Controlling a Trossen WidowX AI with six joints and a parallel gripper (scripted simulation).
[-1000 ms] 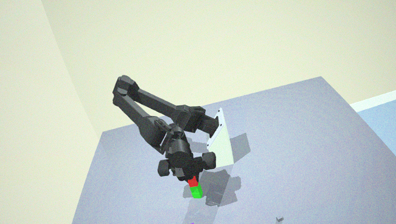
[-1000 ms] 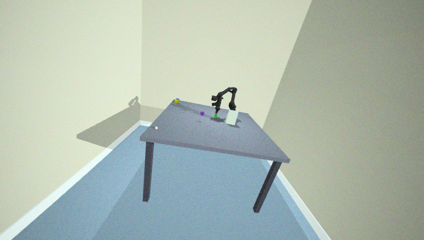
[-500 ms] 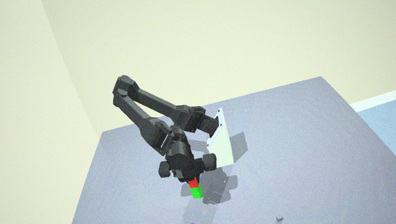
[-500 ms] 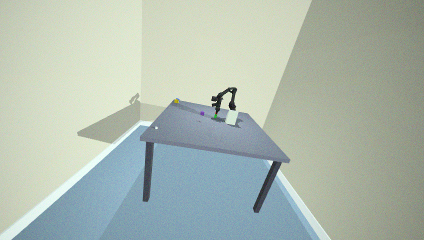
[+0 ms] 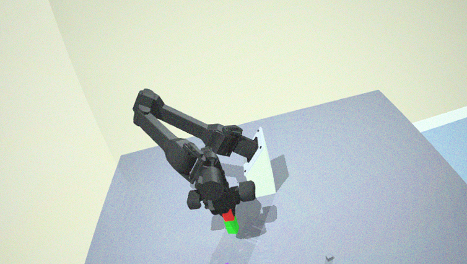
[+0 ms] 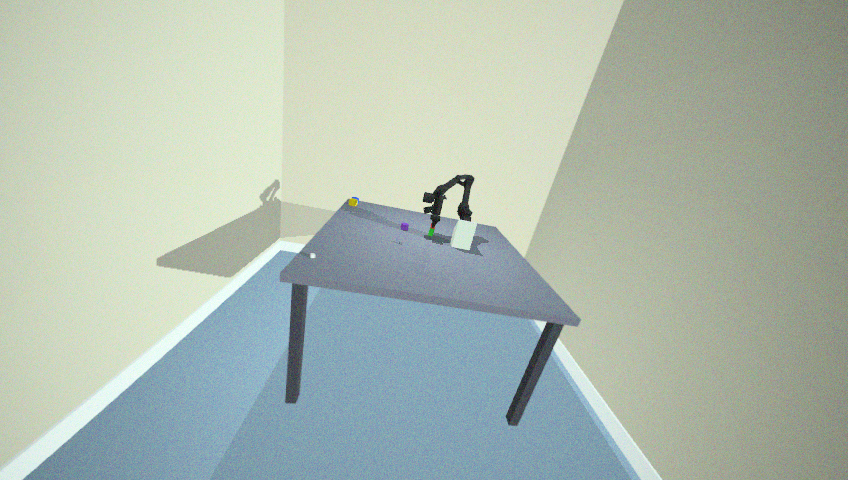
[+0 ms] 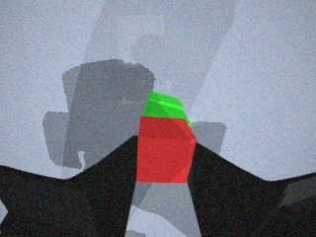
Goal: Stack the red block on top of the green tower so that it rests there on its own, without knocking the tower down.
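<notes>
Now: the red block 10 mm above my gripper tip. Round my gripper tip: small dark piece 190 mm ahead, 250 mm to the left, 60 mm below; then yellow block 610 mm ahead, 350 mm to the right, 40 mm below; then purple block 190 mm ahead, 20 mm to the right, 40 mm below.
</notes>
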